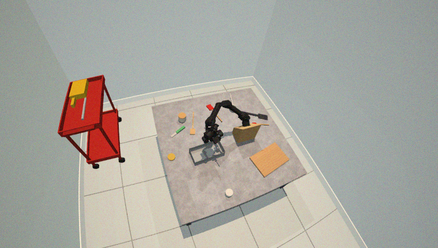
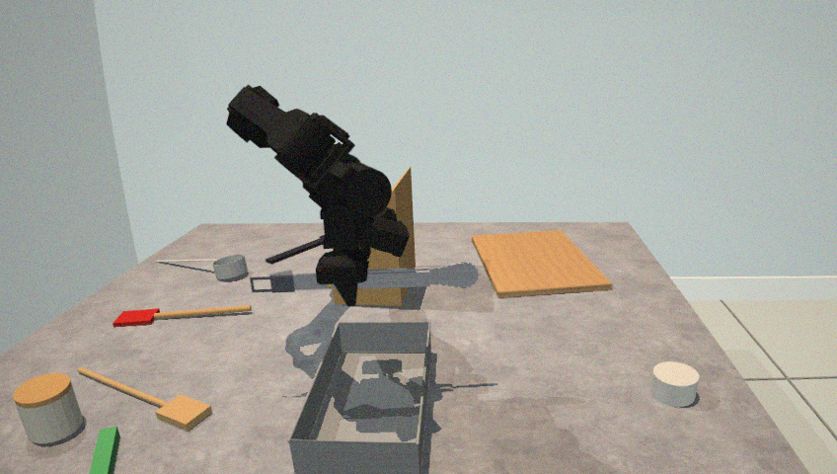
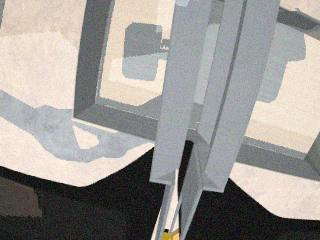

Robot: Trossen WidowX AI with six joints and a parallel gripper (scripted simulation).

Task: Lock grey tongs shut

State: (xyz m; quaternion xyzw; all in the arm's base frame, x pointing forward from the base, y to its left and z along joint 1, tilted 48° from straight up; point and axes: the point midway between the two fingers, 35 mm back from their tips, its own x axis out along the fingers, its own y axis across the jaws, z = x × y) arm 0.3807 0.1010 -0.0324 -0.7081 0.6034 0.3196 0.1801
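Right now my gripper tip is 54 cm past the wooden board, 25 cm to the right of it and 13 cm above it. From my gripper tip the other things lie so: grey roasting tin: 5 cm ahead, 3 cm to the left, 11 cm below; then yellow lock piece: 1 cm ahead, 3 cm to the right, 4 cm above; then white cylinder: 3 cm behind, 46 cm to the left, 12 cm below.
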